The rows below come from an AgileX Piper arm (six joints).
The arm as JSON. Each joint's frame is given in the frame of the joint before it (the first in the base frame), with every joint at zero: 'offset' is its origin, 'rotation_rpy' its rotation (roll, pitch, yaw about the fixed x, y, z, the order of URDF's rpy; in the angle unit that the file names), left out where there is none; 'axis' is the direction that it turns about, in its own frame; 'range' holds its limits. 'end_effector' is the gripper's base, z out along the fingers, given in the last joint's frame.
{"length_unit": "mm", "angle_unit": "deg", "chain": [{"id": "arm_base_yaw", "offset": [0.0, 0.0, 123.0], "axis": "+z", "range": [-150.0, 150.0]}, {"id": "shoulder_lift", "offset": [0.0, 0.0, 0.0], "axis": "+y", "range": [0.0, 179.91]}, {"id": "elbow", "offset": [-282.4, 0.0, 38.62], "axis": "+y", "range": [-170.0, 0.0]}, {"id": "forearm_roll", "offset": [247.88, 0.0, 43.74], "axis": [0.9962, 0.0, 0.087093], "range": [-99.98, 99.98]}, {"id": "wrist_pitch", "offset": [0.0, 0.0, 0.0], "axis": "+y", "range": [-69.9, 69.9]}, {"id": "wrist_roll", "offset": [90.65, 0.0, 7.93], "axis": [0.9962, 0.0, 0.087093], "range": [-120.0, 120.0]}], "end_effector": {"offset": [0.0, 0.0, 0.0], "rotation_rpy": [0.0, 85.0, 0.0]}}
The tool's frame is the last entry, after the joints.
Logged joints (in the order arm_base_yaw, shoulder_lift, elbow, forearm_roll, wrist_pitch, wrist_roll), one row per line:
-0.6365 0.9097 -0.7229 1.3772 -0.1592 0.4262
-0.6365 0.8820 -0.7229 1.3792 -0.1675 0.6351
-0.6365 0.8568 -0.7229 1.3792 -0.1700 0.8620
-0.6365 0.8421 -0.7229 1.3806 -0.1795 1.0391
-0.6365 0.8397 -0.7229 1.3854 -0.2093 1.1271
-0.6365 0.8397 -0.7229 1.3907 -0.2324 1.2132
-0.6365 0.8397 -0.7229 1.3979 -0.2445 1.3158
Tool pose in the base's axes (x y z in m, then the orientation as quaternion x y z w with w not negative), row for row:
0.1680 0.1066 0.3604 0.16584 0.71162 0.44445 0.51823
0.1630 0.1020 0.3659 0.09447 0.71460 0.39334 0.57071
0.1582 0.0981 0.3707 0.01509 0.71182 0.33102 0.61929
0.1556 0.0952 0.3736 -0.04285 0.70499 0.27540 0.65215
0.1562 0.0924 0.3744 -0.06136 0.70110 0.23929 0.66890
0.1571 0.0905 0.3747 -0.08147 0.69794 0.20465 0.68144
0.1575 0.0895 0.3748 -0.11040 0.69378 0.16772 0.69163
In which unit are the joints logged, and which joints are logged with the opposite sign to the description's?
The joints are logged in radians. Opposite sign: arm_base_yaw, wrist_roll.
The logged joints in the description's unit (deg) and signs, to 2 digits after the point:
36.47 52.12 -41.42 78.91 -9.12 -24.42
36.47 50.53 -41.42 79.02 -9.60 -36.39
36.47 49.09 -41.42 79.02 -9.74 -49.39
36.47 48.25 -41.42 79.10 -10.28 -59.54
36.47 48.11 -41.42 79.38 -11.99 -64.58
36.47 48.11 -41.42 79.68 -13.32 -69.51
36.47 48.11 -41.42 80.09 -14.01 -75.39

